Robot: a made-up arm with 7 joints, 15 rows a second.
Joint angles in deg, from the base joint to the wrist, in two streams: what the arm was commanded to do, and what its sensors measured. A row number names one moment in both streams.
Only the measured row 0 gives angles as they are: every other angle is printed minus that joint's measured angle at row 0.
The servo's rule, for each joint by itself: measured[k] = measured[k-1] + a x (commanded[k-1-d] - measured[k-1]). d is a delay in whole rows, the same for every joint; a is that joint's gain. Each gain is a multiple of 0.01, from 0.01 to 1. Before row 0 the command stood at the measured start. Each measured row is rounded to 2 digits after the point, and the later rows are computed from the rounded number. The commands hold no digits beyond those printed.
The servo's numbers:
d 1
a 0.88 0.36 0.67 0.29 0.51 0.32 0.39
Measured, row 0:
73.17 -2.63 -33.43 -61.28 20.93 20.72 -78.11
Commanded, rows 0 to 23:
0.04 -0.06 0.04 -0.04 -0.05 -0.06 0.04
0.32 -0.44 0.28 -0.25 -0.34 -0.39 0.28
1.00 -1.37 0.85 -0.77 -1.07 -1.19 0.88
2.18 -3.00 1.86 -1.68 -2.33 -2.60 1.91
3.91 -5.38 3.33 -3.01 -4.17 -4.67 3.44
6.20 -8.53 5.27 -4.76 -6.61 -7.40 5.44
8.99 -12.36 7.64 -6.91 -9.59 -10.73 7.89
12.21 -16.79 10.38 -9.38 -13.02 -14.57 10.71
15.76 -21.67 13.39 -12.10 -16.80 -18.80 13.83
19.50 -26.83 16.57 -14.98 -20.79 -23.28 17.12
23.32 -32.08 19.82 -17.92 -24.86 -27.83 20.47
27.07 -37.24 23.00 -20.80 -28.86 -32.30 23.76
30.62 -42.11 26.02 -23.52 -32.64 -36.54 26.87
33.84 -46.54 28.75 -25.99 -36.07 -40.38 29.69
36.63 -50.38 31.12 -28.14 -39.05 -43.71 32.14
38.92 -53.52 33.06 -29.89 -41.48 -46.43 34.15
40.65 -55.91 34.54 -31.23 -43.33 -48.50 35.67
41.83 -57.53 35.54 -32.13 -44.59 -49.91 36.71
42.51 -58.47 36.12 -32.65 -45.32 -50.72 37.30
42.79 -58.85 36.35 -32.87 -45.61 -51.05 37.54
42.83 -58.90 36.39 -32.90 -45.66 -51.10 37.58
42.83 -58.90 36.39 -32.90 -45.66 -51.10 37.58
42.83 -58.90 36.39 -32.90 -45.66 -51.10 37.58
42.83 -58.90 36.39 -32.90 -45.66 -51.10 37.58
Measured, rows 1 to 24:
0.00 0.00 0.00 0.00 0.00 0.00 0.00
0.04 -0.02 0.03 -0.01 -0.03 -0.02 0.02
0.29 -0.17 0.20 -0.08 -0.19 -0.14 0.12
0.91 -0.60 0.64 -0.28 -0.64 -0.48 0.42
2.03 -1.46 1.46 -0.69 -1.50 -1.16 1.00
3.68 -2.87 2.71 -1.36 -2.86 -2.28 1.95
5.90 -4.91 4.43 -2.35 -4.77 -3.92 3.31
8.62 -7.59 6.58 -3.67 -7.23 -6.10 5.10
11.78 -10.90 9.13 -5.33 -10.18 -8.81 7.29
15.28 -14.78 11.98 -7.29 -13.56 -12.01 9.84
18.99 -19.12 15.06 -9.52 -17.25 -15.62 12.68
22.80 -23.79 18.25 -11.96 -21.13 -19.53 15.72
26.56 -28.63 21.43 -14.52 -25.07 -23.62 18.86
30.13 -33.48 24.51 -17.13 -28.93 -27.75 21.98
33.39 -38.18 27.35 -19.70 -32.57 -31.79 24.99
36.24 -42.57 29.88 -22.15 -35.87 -35.60 27.78
38.60 -46.51 32.01 -24.39 -38.73 -39.07 30.26
40.40 -49.89 33.71 -26.37 -41.08 -42.09 32.37
41.66 -52.64 34.94 -28.04 -42.87 -44.59 34.06
42.41 -54.74 35.73 -29.38 -44.12 -46.55 35.32
42.74 -56.22 36.15 -30.39 -44.88 -47.99 36.19
42.82 -57.18 36.31 -31.12 -45.28 -48.99 36.73
42.83 -57.80 36.36 -31.64 -45.47 -49.67 37.06
42.83 -58.20 36.38 -32.01 -45.57 -50.13 37.26

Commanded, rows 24 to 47:
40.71 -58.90 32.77 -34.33 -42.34 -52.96 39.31
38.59 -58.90 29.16 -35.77 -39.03 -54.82 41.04
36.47 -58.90 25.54 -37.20 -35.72 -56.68 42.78
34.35 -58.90 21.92 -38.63 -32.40 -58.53 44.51
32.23 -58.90 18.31 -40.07 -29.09 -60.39 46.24
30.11 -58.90 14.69 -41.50 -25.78 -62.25 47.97
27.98 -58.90 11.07 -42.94 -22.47 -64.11 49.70
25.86 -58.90 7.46 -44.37 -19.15 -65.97 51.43
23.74 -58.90 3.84 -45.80 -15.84 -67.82 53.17
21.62 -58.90 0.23 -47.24 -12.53 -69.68 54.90
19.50 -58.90 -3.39 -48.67 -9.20 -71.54 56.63
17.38 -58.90 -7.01 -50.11 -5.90 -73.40 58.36
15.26 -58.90 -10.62 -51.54 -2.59 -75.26 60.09
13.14 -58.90 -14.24 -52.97 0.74 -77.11 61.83
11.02 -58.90 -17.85 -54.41 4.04 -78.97 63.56
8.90 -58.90 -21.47 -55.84 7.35 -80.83 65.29
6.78 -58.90 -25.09 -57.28 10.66 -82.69 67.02
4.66 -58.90 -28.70 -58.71 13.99 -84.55 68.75
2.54 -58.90 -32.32 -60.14 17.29 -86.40 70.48
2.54 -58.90 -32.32 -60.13 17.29 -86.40 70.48
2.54 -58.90 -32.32 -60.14 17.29 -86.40 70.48
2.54 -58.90 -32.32 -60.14 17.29 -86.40 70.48
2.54 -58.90 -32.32 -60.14 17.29 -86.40 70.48
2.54 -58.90 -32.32 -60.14 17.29 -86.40 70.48
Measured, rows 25 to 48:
42.83 -58.45 36.39 -32.27 -45.62 -50.44 37.38
40.96 -58.61 33.96 -32.87 -43.95 -51.25 38.13
38.87 -58.71 30.74 -33.71 -41.44 -52.39 39.26
36.76 -58.78 27.26 -34.72 -38.52 -53.76 40.63
34.64 -58.82 23.68 -35.85 -35.40 -55.29 42.14
32.52 -58.85 20.08 -37.07 -32.18 -56.92 43.74
30.40 -58.87 16.47 -38.35 -28.92 -58.63 45.39
28.27 -58.88 12.85 -39.68 -25.63 -60.38 47.07
26.15 -58.89 9.24 -41.04 -22.33 -62.17 48.77
24.03 -58.89 5.62 -42.42 -19.02 -63.98 50.49
21.91 -58.89 2.01 -43.82 -15.71 -65.80 52.21
19.79 -58.89 -1.61 -45.23 -12.39 -67.64 53.93
17.67 -58.89 -5.23 -46.65 -9.08 -69.48 55.66
15.55 -58.89 -8.84 -48.07 -5.77 -71.33 57.39
13.43 -58.89 -12.46 -49.49 -2.45 -73.18 59.12
11.31 -58.89 -16.07 -50.92 0.86 -75.03 60.85
9.19 -58.89 -19.69 -52.35 4.17 -76.89 62.58
7.07 -58.89 -23.31 -53.78 7.48 -78.75 64.31
4.95 -58.89 -26.92 -55.21 10.80 -80.61 66.04
2.83 -58.89 -30.54 -56.64 14.11 -82.46 67.77
2.57 -58.89 -31.73 -57.65 15.73 -83.72 68.83
2.54 -58.89 -32.13 -58.37 16.53 -84.58 69.47
2.54 -58.89 -32.26 -58.88 16.92 -85.16 69.86
2.54 -58.89 -32.30 -59.25 17.11 -85.56 70.10

